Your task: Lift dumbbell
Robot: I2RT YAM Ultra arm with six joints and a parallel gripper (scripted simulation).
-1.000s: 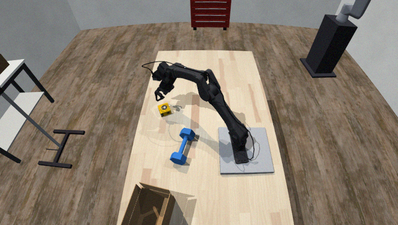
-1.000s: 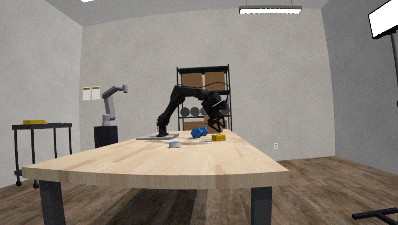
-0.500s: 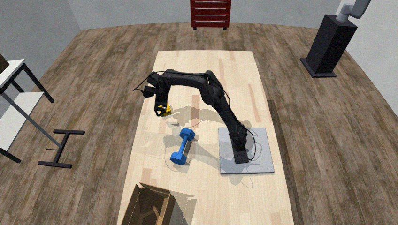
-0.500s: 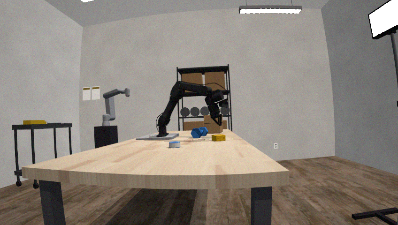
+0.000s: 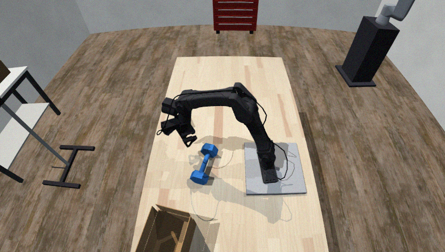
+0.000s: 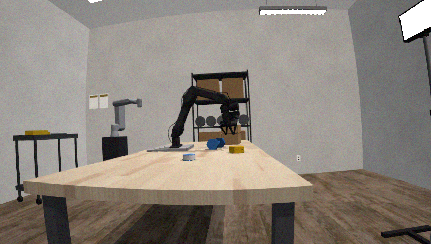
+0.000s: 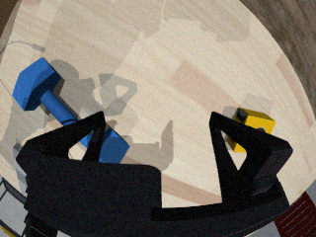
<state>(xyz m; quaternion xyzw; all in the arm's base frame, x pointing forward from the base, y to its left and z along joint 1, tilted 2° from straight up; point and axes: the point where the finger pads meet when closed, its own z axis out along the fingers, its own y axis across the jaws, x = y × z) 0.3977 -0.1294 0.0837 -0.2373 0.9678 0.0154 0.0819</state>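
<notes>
Right now the blue dumbbell is 10 cm to the left of my hand, 9 cm behind it and 7 cm below it. The rest, counted from my hand: round puck (39 cm to the right, 24 cm behind, 10 cm below).
</notes>
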